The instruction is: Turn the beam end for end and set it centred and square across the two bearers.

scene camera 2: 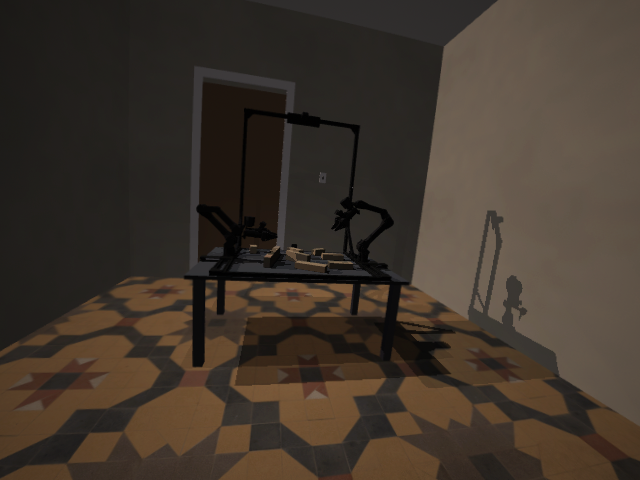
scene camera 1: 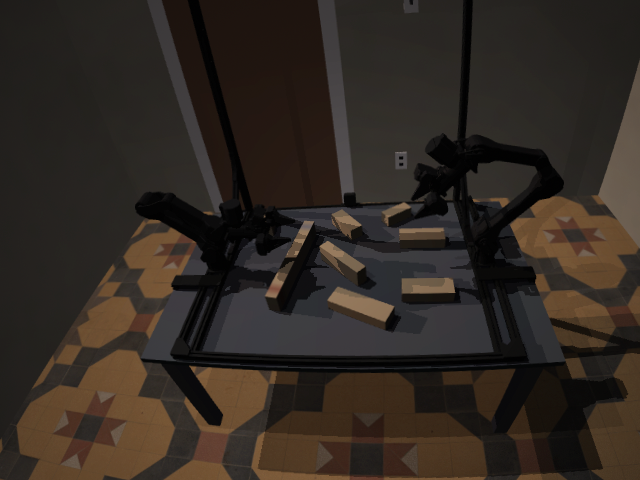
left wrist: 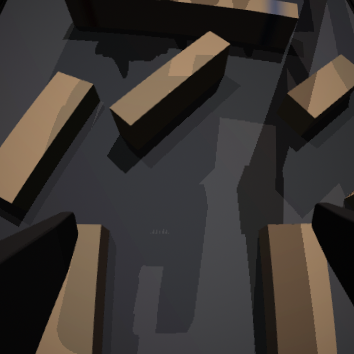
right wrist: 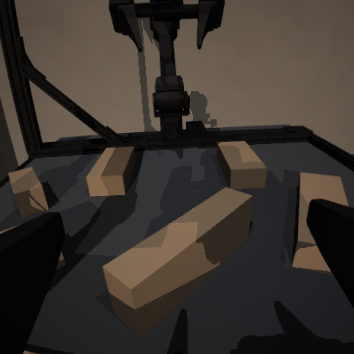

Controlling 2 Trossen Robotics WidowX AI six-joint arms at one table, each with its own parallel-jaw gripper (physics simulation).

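Frame: origin at the left arm's base, x ahead, y left, z up, level; millimetres.
Seen in the pictures: left gripper, fingertip midpoint: (scene camera 2: 333, 229) (scene camera 1: 413, 208) (left wrist: 196, 219) (right wrist: 169, 48); right gripper, fingertip midpoint: (scene camera 2: 277, 235) (scene camera 1: 293, 230) (right wrist: 187, 217); left arm's base, link origin: (scene camera 2: 362, 261) (scene camera 1: 483, 259) (right wrist: 171, 137); right arm's base, link origin: (scene camera 2: 228, 255) (scene camera 1: 218, 266).
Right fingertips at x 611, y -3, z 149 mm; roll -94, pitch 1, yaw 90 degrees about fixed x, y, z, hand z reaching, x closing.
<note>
Pixels of each thing's middle, then the offset from my right fingertips to it.
- long beam, body centre: (left wrist: 177, 11) (scene camera 1: 293, 262) (scene camera 2: 272, 255) 23 mm ahead, 2 mm left, 136 mm down
- rear bearer, body centre: (left wrist: 295, 296) (right wrist: 114, 168) (scene camera 1: 421, 238) (scene camera 2: 332, 256) 418 mm back, 117 mm right, 149 mm down
- front bearer, body centre: (left wrist: 72, 296) (right wrist: 237, 161) (scene camera 1: 427, 289) (scene camera 2: 340, 265) 411 mm back, 130 mm left, 149 mm down
- middle block, body centre: (right wrist: 191, 249) (left wrist: 174, 88) (scene camera 1: 342, 262) (scene camera 2: 297, 257) 145 mm back, 11 mm left, 136 mm down
- front block, body centre: (right wrist: 320, 214) (left wrist: 41, 136) (scene camera 1: 360, 307) (scene camera 2: 311, 266) 208 mm back, 194 mm left, 149 mm down
- rear block, body centre: (left wrist: 321, 93) (scene camera 1: 346, 224) 147 mm back, 206 mm right, 144 mm down
The long beam (scene camera 1: 293, 263) (scene camera 2: 271, 256) (left wrist: 185, 25) lies on the table left of centre in scene camera 1, its reddish-marked end near the front and its bluish-marked end at the back. Two shorter parallel blocks, the bearers, lie at the right: the rear bearer (scene camera 1: 421, 238) (scene camera 2: 332, 256) (left wrist: 300, 290) (right wrist: 112, 170) and the front bearer (scene camera 1: 428, 290) (scene camera 2: 341, 265) (left wrist: 85, 285) (right wrist: 242, 165). My right gripper (scene camera 1: 292, 232) (scene camera 2: 276, 236) (right wrist: 187, 217) is open and empty, above the table by the beam's rear half. My left gripper (scene camera 1: 414, 207) (scene camera 2: 333, 227) (left wrist: 196, 219) (right wrist: 169, 48) is open and empty, high above the table's right rear.
Loose blocks lie between the beam and the bearers: a middle block (scene camera 1: 342, 261) (left wrist: 170, 80) (right wrist: 175, 250), a front block (scene camera 1: 360, 308) (left wrist: 45, 140) (right wrist: 320, 205) and a rear block (scene camera 1: 346, 223) (left wrist: 320, 90). Another block (scene camera 1: 397, 213) lies at the back. A black frame (scene camera 1: 356, 357) borders the table.
</note>
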